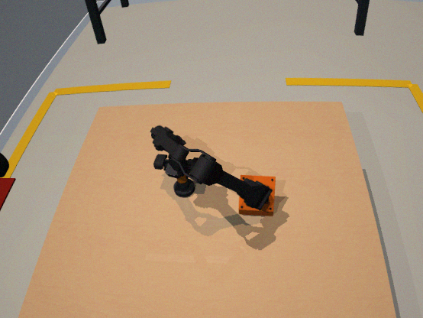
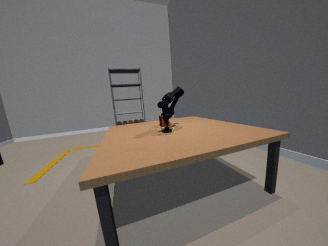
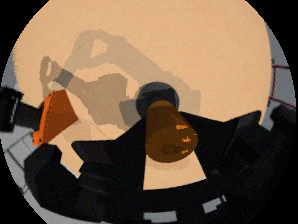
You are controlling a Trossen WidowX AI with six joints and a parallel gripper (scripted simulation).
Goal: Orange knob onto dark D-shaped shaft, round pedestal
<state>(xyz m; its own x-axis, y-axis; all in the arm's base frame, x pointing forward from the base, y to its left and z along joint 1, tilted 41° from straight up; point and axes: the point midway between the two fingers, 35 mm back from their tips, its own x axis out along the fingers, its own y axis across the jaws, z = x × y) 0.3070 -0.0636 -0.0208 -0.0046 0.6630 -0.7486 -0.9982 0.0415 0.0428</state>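
Right now my gripper tip is 20 mm below the orange knob. The rest, counted from my gripper tip: pedestal 40 mm below.
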